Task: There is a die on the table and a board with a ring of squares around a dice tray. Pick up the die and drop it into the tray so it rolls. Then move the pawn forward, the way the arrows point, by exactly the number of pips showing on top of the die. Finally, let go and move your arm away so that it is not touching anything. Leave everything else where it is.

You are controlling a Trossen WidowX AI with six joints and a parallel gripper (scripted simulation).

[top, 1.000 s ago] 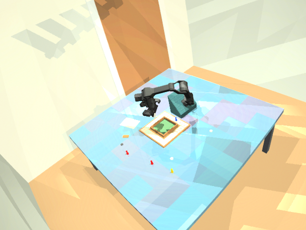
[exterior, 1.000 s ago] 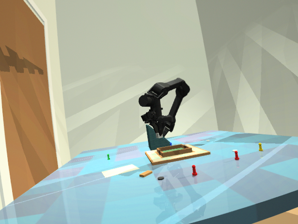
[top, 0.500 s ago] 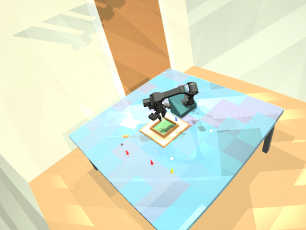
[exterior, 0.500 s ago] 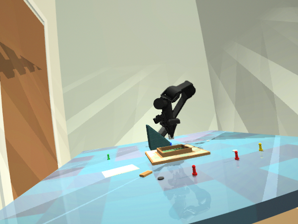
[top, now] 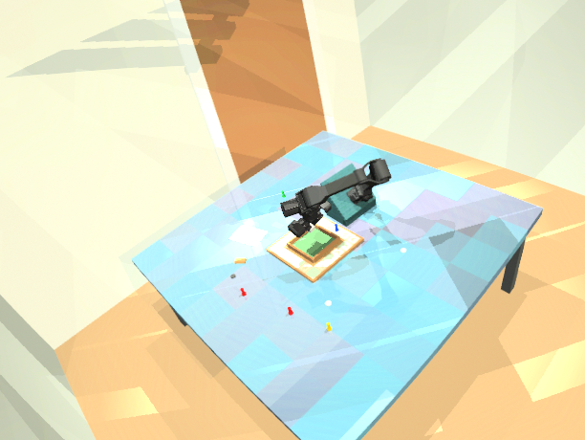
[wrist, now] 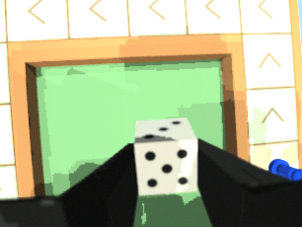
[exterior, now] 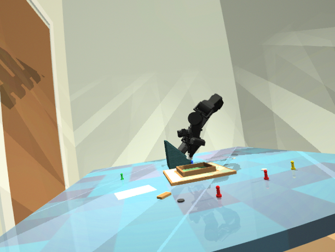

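Right now my gripper tip is 10 cm past the blue pawn, 5 cm above it and 4 cm to the right of it. Round my gripper tip: white sheet (28 cm to the right, 14 cm ahead, 8 cm below); white die (right at my gripper tip); green dice tray (8 cm below, 1 cm to the left, 1 cm ahead).
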